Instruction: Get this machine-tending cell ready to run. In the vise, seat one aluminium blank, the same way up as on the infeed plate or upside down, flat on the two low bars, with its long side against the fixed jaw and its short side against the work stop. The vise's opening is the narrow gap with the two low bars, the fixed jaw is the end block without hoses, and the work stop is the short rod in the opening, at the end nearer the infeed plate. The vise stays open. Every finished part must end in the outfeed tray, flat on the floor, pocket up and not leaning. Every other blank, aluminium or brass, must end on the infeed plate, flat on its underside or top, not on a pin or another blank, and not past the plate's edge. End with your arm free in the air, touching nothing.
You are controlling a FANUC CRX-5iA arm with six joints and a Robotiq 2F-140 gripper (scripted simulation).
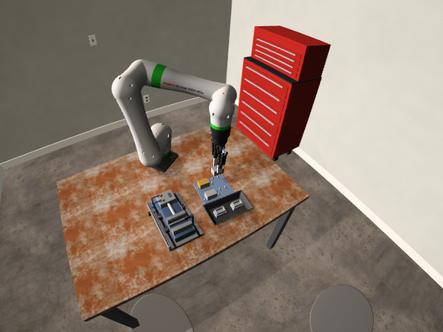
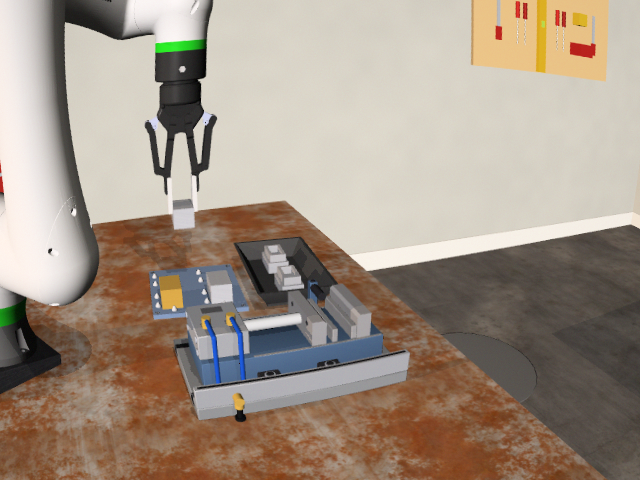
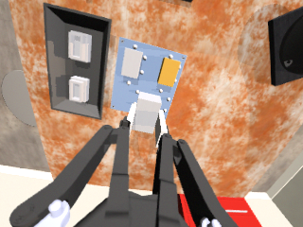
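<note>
Right now my hand is 40 mm short of the vise, 320 mm to the left of it and 140 mm above it. The rest, counted from my hand: brass blank: 50 mm behind, 60 mm to the right, 160 mm below.
</note>
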